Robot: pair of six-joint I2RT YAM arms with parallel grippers.
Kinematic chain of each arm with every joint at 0, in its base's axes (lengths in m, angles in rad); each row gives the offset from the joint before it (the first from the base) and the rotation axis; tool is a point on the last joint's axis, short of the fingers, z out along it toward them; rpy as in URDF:
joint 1: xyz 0 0 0.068 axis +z
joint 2: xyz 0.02 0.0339 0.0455 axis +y
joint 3: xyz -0.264 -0.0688 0 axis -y
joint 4: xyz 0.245 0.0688 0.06 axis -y
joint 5: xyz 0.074 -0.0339 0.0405 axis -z
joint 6: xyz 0.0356 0 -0.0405 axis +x
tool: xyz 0 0 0 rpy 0 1.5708 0
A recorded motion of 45 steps. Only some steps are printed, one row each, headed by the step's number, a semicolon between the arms.
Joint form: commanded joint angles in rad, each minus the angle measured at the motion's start. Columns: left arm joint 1, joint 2, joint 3, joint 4, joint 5, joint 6; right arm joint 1, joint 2, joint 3, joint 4, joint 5, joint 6.
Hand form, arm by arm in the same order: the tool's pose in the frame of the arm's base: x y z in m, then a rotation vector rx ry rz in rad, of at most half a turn. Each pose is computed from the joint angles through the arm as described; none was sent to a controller.
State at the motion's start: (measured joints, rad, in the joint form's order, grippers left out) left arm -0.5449 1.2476 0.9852 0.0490 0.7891 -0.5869; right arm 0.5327 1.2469 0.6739 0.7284 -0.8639 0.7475
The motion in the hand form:
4: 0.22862 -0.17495 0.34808 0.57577 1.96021 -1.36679; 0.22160 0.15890 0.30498 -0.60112 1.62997 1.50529
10: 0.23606 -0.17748 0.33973 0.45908 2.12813 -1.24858; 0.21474 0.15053 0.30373 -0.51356 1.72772 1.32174
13: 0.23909 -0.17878 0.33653 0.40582 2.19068 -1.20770; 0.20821 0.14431 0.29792 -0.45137 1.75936 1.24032
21: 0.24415 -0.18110 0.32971 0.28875 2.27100 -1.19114; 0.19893 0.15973 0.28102 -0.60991 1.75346 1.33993
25: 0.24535 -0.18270 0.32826 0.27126 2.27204 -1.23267; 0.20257 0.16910 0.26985 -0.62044 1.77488 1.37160
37: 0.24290 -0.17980 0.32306 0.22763 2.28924 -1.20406; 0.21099 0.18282 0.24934 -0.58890 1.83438 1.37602
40: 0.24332 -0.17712 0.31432 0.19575 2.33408 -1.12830; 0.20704 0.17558 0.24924 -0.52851 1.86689 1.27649
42: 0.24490 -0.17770 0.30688 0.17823 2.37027 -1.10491; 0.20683 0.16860 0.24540 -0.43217 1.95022 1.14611
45: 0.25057 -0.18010 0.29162 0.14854 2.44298 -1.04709; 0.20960 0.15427 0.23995 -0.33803 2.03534 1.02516
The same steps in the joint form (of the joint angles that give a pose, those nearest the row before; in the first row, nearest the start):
4: -0.0294 0.0079 0.0833 -0.1601 -0.0983 0.0643; -0.0038 -0.0299 0.0503 -0.1659 0.0702 -0.0806
10: -0.0341 0.0516 0.1390 -0.3172 -0.2135 0.0627; -0.0024 -0.1035 0.0561 -0.3789 0.2244 -0.1928
13: -0.0365 0.0711 0.1604 -0.3691 -0.2554 0.0479; -0.0005 -0.1485 0.0231 -0.4247 0.3109 -0.2139
21: -0.0382 0.0985 0.1723 -0.3999 -0.2991 -0.0248; 0.0592 -0.1165 -0.0224 -0.3633 0.2130 -0.2402
25: -0.0382 0.1040 0.1656 -0.3757 -0.2775 -0.0569; 0.0802 -0.0608 -0.0313 -0.3125 0.2054 -0.2230
37: -0.0380 0.0902 0.1401 -0.3765 -0.3099 -0.0728; 0.1067 0.0377 -0.0380 -0.2476 0.2402 -0.1976
40: -0.0349 0.0944 0.1287 -0.4129 -0.3586 -0.0574; 0.1041 -0.0091 -0.0520 -0.3164 0.3317 -0.2256
42: -0.0349 0.1084 0.1224 -0.4273 -0.3701 -0.0590; 0.0976 -0.0372 -0.0496 -0.4254 0.4509 -0.2412
45: -0.0341 0.1505 0.1208 -0.4570 -0.3964 -0.0552; 0.0564 -0.0641 -0.0511 -0.5356 0.5254 -0.2540

